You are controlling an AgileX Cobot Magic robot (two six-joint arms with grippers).
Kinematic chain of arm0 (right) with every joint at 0, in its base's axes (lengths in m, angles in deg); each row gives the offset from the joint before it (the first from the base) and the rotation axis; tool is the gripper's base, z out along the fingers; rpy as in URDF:
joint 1: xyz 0 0 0.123 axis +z
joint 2: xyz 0 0 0 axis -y
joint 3: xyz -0.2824 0 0.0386 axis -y
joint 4: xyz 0.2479 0 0.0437 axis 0.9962 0 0.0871
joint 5: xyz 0 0 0 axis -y
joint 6: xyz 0.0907 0 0.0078 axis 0.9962 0 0.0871
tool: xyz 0 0 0 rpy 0 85 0
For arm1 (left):
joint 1: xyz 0 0 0.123 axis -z
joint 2: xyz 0 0 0 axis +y
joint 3: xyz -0.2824 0 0.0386 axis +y
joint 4: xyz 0.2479 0 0.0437 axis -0.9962 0 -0.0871
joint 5: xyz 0 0 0 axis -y
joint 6: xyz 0.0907 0 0.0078 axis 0.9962 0 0.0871
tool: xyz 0 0 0 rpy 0 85 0
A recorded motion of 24 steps. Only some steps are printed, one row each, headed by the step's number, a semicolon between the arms.
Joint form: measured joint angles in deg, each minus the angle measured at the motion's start. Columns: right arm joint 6, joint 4, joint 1, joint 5, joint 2, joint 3; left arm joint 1, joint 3, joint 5, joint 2, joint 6, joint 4.
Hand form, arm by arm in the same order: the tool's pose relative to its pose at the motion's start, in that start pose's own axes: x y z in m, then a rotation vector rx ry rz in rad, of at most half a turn. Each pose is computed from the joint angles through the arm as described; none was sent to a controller.
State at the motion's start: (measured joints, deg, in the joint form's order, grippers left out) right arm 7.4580 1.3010 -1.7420 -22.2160 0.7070 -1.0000; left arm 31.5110 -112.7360 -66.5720 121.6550 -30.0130 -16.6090
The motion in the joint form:
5: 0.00 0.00 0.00 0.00 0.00 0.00; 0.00 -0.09 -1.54 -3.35 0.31 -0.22
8: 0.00 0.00 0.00 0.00 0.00 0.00; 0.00 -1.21 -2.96 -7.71 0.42 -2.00
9: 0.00 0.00 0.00 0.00 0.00 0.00; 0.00 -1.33 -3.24 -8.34 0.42 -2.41
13: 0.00 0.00 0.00 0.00 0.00 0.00; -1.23 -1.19 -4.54 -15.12 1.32 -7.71
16: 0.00 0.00 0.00 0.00 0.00 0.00; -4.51 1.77 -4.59 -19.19 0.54 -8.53
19: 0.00 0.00 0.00 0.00 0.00 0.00; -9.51 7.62 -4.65 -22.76 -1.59 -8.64
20: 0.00 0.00 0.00 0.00 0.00 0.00; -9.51 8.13 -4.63 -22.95 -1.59 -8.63
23: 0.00 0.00 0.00 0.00 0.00 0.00; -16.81 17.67 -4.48 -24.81 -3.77 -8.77
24: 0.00 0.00 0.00 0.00 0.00 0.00; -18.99 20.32 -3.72 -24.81 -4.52 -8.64
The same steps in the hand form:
5: 0.0000 0.0000 0.0000 0.0000 0.0000 0.0000; -0.0020 0.0080 -0.0276 0.0064 -0.0316 -0.0090
8: 0.0000 0.0000 0.0000 0.0000 0.0000 0.0000; -0.0066 0.0209 -0.0677 0.0048 -0.1087 -0.0233
9: 0.0000 0.0000 0.0000 0.0000 0.0000 0.0000; -0.0069 0.0232 -0.0733 0.0014 -0.1193 -0.0250
13: 0.0000 0.0000 0.0000 0.0000 0.0000 0.0000; -0.0083 0.0564 -0.1256 -0.0590 -0.2401 -0.0398
16: 0.0000 0.0000 0.0000 0.0000 0.0000 0.0000; -0.0043 0.0877 -0.1396 -0.0941 -0.2569 -0.1046
19: 0.0000 0.0000 0.0000 0.0000 0.0000 0.0000; 0.0062 0.1249 -0.1345 -0.1508 -0.2140 -0.2026
20: 0.0000 0.0000 0.0000 0.0000 0.0000 0.0000; 0.0075 0.1250 -0.1336 -0.1523 -0.2092 -0.2009
23: 0.0000 0.0000 0.0000 0.0000 0.0000 0.0000; 0.0284 0.1703 -0.0996 -0.2524 -0.0780 -0.3084
24: 0.0000 0.0000 0.0000 0.0000 0.0000 0.0000; 0.0344 0.1825 -0.0871 -0.2741 -0.0426 -0.3410

